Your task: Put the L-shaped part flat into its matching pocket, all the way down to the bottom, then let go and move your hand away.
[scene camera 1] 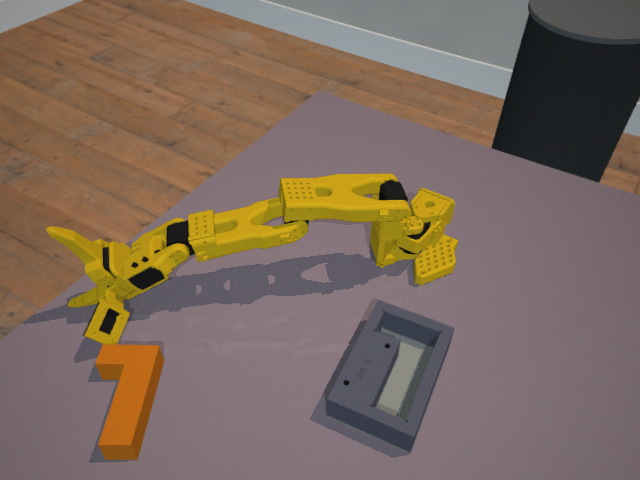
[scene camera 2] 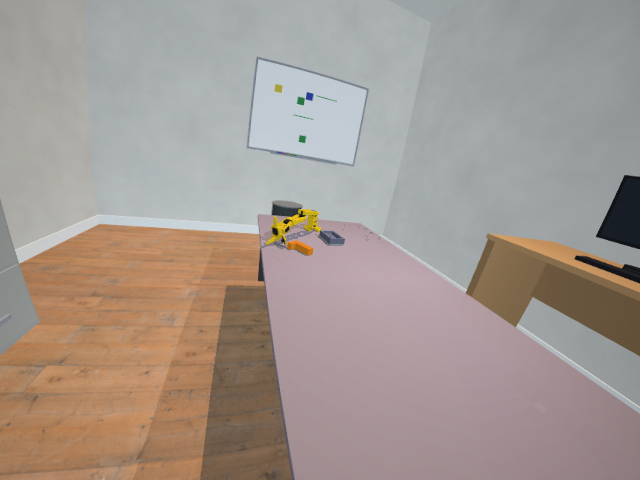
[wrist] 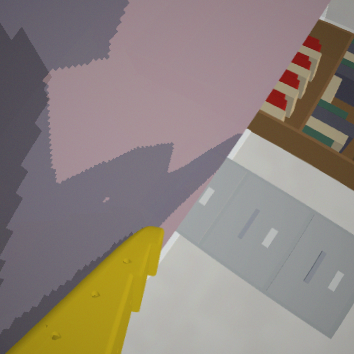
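Observation:
The orange L-shaped part lies flat on the table at the left in scene camera 1, its short leg at the far end pointing left. The grey block stands apart to its right; its pocket shows a pale floor and holds no part. My gripper is wide open and empty, beyond the part's short-leg end, near the table's left edge. In the wrist view one notched jaw shows over shadowed table, with the moving jaw out of the picture; the part does not show there.
The yellow arm reaches left from its base, behind the part and the block. The table has an edge just past the gripper. A dark bin stands behind. A grey cabinet shows beyond the edge.

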